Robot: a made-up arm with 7 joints. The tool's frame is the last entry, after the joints.
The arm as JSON. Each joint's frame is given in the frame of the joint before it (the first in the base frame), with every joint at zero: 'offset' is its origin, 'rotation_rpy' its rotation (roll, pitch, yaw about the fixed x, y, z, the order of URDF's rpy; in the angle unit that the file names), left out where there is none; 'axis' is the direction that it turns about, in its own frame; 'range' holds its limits. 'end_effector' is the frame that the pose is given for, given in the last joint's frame.
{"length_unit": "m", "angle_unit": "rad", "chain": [
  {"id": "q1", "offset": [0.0, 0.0, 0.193], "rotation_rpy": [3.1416, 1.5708, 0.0], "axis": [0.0, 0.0, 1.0], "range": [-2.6, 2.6]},
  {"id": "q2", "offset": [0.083, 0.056, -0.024], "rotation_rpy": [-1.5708, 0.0, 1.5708], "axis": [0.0, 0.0, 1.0], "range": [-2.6, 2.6]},
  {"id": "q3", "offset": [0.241, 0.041, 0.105], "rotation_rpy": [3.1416, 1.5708, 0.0], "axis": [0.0, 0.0, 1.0], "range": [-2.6, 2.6]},
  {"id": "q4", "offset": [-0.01, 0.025, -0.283], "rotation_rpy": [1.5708, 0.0, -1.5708], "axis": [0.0, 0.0, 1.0], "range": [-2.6, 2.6]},
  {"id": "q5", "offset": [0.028, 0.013, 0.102], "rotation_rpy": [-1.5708, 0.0, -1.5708], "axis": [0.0, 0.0, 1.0], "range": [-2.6, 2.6]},
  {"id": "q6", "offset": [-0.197, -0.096, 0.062], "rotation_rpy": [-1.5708, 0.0, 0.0], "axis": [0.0, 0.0, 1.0], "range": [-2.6, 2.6]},
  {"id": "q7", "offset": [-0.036, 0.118, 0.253], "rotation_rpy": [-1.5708, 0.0, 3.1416], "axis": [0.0, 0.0, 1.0], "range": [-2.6, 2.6]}
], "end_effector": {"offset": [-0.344, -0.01, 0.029], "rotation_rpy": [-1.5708, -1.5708, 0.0]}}
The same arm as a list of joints. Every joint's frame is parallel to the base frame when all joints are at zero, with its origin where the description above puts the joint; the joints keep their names.
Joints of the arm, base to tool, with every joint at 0 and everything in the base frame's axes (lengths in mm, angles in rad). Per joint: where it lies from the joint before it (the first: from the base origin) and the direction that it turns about. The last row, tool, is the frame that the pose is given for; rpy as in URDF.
q1: offset 0 0 193 axis -x
q2: offset 24 -56 -83 axis +z
q3: offset 41 -241 105 axis +y
q4: offset -25 -283 10 axis +z
q5: offset 28 13 102 axis +x
q6: offset 62 197 96 axis -z
q7: offset -118 36 -253 axis +x
tool: offset 29 -344 -10 rpy 0 0 0
Joint limits (rad, base to tool): -2.6..2.6 -2.6..2.6 -2.6..2.6 -2.6..2.6 -2.6..2.6 -2.6..2.6 -2.6..2.6

